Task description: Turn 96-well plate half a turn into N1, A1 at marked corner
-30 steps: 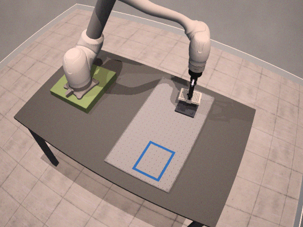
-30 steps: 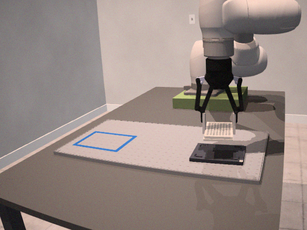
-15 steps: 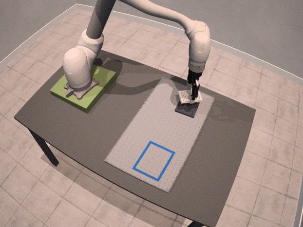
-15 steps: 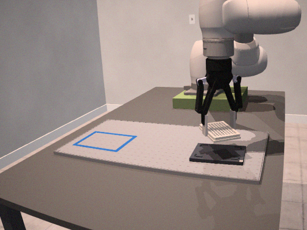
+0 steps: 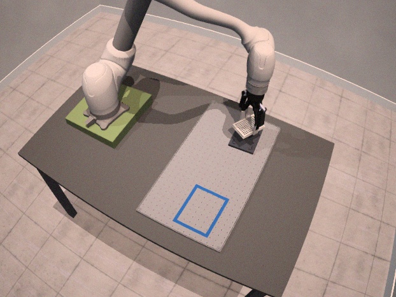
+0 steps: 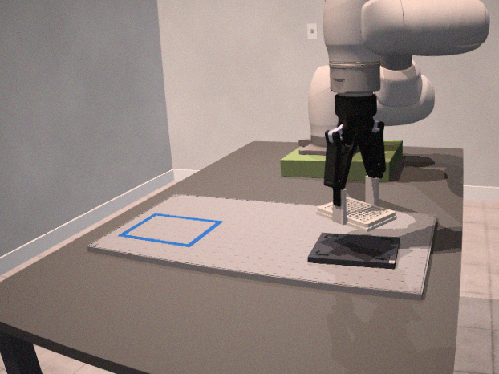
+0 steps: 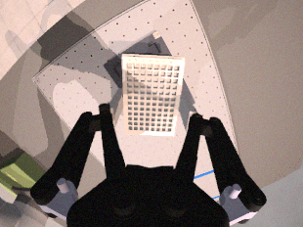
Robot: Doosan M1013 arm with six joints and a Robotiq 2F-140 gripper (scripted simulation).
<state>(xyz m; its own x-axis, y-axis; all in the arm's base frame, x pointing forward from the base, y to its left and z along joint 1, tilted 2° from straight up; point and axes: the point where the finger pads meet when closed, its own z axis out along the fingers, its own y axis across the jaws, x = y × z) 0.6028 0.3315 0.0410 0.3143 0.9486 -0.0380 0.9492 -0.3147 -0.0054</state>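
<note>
Right now the white 96-well plate is 2 cm below my hand. The rest, counted from my hand: pale A1 mark: 3 cm ahead, 9 cm to the left, 9 cm below; dark plate nest N1: 10 cm below.
</note>
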